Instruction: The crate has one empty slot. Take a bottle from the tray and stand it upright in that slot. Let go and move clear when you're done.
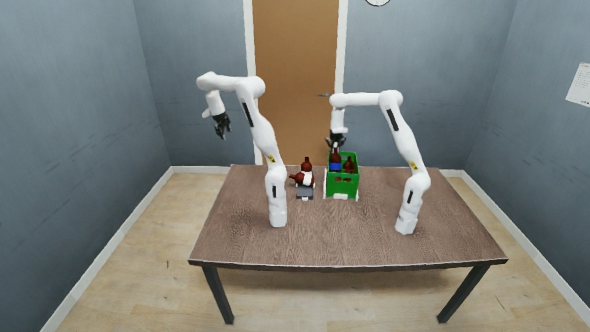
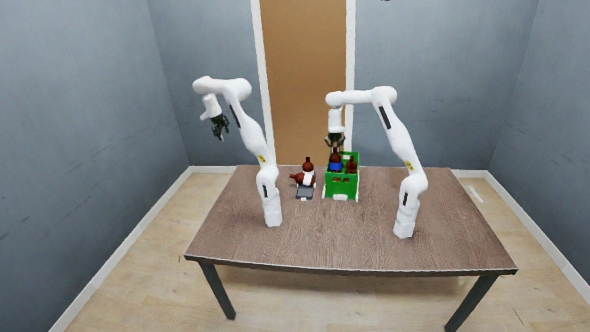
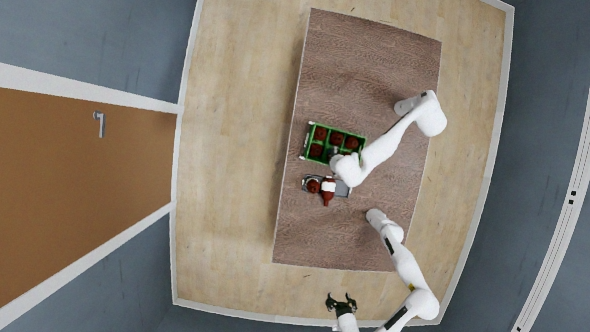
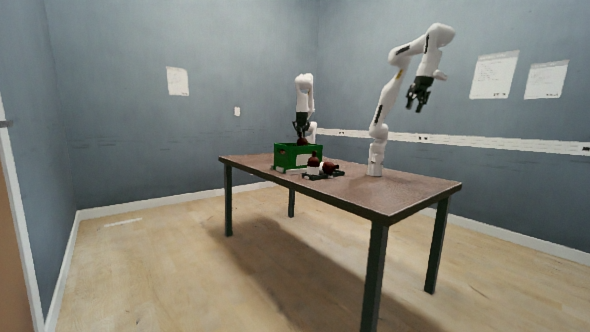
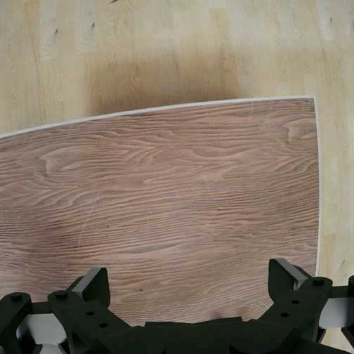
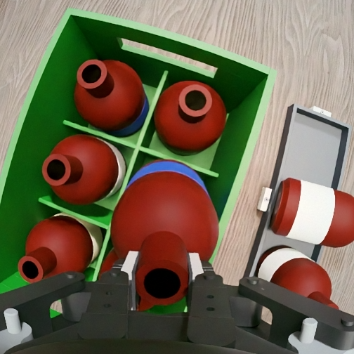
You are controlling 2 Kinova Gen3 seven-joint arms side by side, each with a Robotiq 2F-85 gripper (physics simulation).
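The green crate stands on the table. My right gripper is shut on the neck of a blue-labelled brown-red bottle. This bottle is upright or nearly so, over or partly in the middle slot on the tray side, and higher than its neighbours. Its base is hidden. The grey tray holds a lying white-labelled bottle and an upright one. My left gripper is open and empty.
Other upright bottles fill slots around the held one. The near slot is mostly hidden, with some red showing. The left gripper hangs high, beyond the left end of the table, far from the crate.
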